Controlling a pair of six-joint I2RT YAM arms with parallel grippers.
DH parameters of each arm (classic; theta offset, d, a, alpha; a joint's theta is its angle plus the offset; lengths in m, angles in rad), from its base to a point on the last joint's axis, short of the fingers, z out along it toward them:
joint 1: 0 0.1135 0.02 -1.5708
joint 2: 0 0 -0.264 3.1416
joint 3: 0.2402 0 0.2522 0
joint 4: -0.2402 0 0.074 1.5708
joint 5: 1.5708 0 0 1.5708
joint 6: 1.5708 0.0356 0 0
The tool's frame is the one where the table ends.
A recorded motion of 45 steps. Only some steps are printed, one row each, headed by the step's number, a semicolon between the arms.
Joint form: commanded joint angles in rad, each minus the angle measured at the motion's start. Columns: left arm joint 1, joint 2, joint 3, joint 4, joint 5, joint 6; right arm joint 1, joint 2, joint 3, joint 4, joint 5, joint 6.
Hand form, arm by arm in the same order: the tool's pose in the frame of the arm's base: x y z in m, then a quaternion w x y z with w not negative. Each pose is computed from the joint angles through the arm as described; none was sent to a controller.
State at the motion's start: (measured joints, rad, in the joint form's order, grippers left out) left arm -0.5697 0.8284 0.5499 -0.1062 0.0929 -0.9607; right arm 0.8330 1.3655 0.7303 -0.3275 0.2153 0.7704
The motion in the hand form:
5: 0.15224 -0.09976 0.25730 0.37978 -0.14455 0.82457 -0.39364; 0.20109 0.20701 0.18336 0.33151 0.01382 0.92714 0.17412
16: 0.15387 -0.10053 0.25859 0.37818 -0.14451 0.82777 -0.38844; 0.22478 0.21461 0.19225 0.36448 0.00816 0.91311 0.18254
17: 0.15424 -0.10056 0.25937 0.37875 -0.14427 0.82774 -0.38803; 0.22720 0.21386 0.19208 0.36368 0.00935 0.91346 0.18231
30: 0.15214 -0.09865 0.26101 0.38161 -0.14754 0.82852 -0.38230; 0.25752 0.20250 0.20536 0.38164 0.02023 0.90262 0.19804
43: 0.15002 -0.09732 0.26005 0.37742 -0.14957 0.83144 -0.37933; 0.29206 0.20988 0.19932 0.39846 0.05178 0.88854 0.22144
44: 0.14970 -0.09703 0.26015 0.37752 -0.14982 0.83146 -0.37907; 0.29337 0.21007 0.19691 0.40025 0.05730 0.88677 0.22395
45: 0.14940 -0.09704 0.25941 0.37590 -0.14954 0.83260 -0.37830; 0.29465 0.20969 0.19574 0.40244 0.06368 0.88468 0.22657
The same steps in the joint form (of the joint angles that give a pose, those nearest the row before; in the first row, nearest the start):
5: 0.0005 -0.0634 -0.0051 -0.0875 -0.0375 0.0082; -0.0028 0.0903 0.0258 0.1907 0.0328 -0.0062
16: 0.0011 -0.0509 0.0077 -0.0993 -0.0407 0.0127; -0.0427 0.1487 0.0919 0.2599 0.0319 -0.0688
17: 0.0020 -0.0491 0.0111 -0.1008 -0.0407 0.0142; -0.0505 0.1538 0.0963 0.2600 0.0265 -0.0716
30: 0.0020 -0.0625 0.0161 -0.1238 -0.0544 0.0158; -0.1475 0.1797 0.1573 0.2902 -0.0379 -0.1233
43: 0.0018 -0.0727 0.0146 -0.1445 -0.0549 0.0127; -0.1948 0.3031 0.2363 0.3968 -0.0621 -0.0935
44: 0.0021 -0.0748 0.0146 -0.1469 -0.0553 0.0128; -0.1963 0.3113 0.2324 0.4150 -0.0599 -0.0841
45: 0.0013 -0.0752 0.0132 -0.1498 -0.0546 0.0127; -0.1990 0.3161 0.2297 0.4295 -0.0575 -0.0741

